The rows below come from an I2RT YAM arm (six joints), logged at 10 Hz.
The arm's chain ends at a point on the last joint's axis. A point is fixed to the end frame.
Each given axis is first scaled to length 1.
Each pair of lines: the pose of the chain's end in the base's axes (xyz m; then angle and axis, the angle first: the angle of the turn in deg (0 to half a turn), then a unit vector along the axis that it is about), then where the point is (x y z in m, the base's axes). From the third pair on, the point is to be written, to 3 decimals.
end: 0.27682 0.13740 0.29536 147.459 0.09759 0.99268 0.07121
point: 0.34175 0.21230 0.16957
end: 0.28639 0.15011 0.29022 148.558 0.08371 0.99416 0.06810
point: 0.34706 0.22515 0.16240
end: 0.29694 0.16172 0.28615 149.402 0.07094 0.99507 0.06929
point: 0.354 0.238 0.157
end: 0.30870 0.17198 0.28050 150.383 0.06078 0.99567 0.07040
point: 0.362 0.249 0.151
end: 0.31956 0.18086 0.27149 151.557 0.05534 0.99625 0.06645
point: 0.370 0.257 0.140
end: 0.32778 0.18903 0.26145 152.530 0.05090 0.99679 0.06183
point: 0.375 0.264 0.128
